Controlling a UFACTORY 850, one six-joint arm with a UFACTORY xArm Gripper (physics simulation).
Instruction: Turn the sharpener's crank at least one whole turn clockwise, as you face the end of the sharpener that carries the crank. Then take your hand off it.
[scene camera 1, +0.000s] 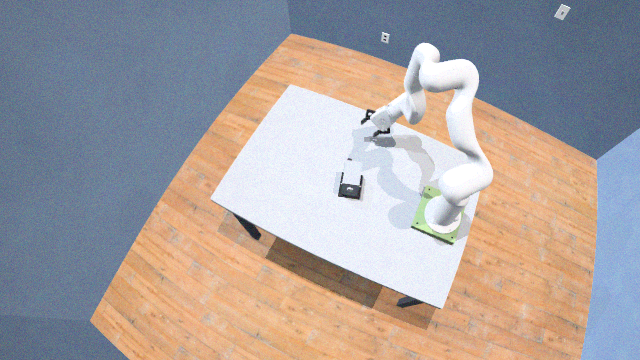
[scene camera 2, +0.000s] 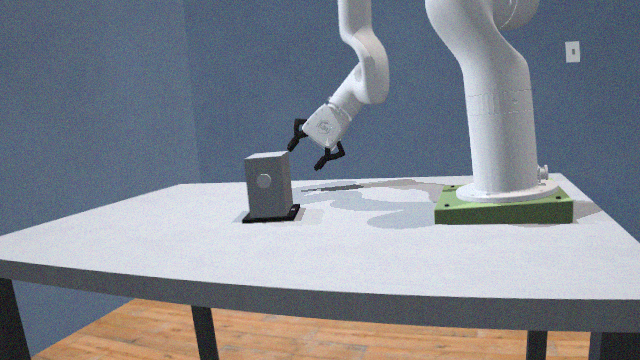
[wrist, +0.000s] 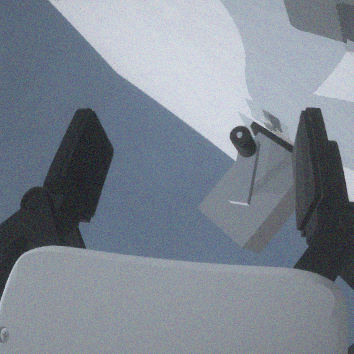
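Note:
The grey box-shaped sharpener (scene camera 1: 352, 172) (scene camera 2: 270, 192) (wrist: 250, 220) stands upright on a black base (scene camera 1: 349, 192) (scene camera 2: 270, 218) on the table. Its crank is on the end facing away from scene camera 2, where it is hidden. The crank's dark knob (scene camera 1: 349, 159) (wrist: 243, 141) shows at that end; in the wrist view it lies toward the base end of the body. My gripper (scene camera 1: 369, 128) (scene camera 2: 303, 158) (wrist: 195, 127) is open and empty, tilted above the table behind the sharpener and toward the arm's side. In the wrist view the sharpener is beyond the fingers, near the right finger, and nothing touches the knob.
The white table (scene camera 1: 280, 175) (scene camera 2: 150, 245) bears the robot's green base plate (scene camera 1: 420, 225) (scene camera 2: 500, 215), to the right of the sharpener in both scene views. The far table edge runs below and behind my gripper. Blue walls stand beyond.

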